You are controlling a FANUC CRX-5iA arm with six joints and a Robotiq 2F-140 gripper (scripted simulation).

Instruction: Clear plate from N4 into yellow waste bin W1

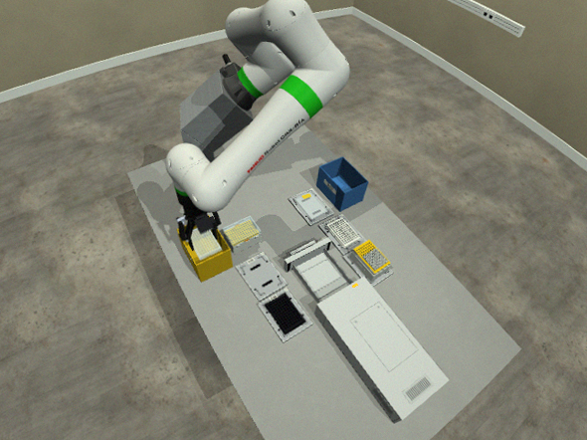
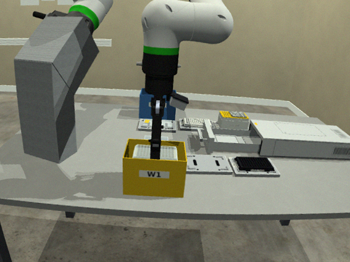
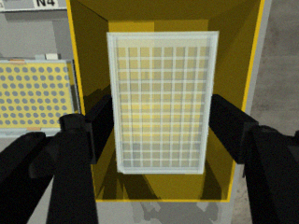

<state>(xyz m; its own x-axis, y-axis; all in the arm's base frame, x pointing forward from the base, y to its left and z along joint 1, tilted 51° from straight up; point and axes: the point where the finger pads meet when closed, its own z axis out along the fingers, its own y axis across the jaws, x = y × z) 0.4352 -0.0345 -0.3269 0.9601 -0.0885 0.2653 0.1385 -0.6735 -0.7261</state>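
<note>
My hand is 20 mm above the clear plate. Round my hand: nest N4 (160 mm ahead, 160 mm to the left, 120 mm below); black plate (330 mm ahead, 180 mm to the left, 110 mm below); yellow bin W1 (90 mm below).
</note>
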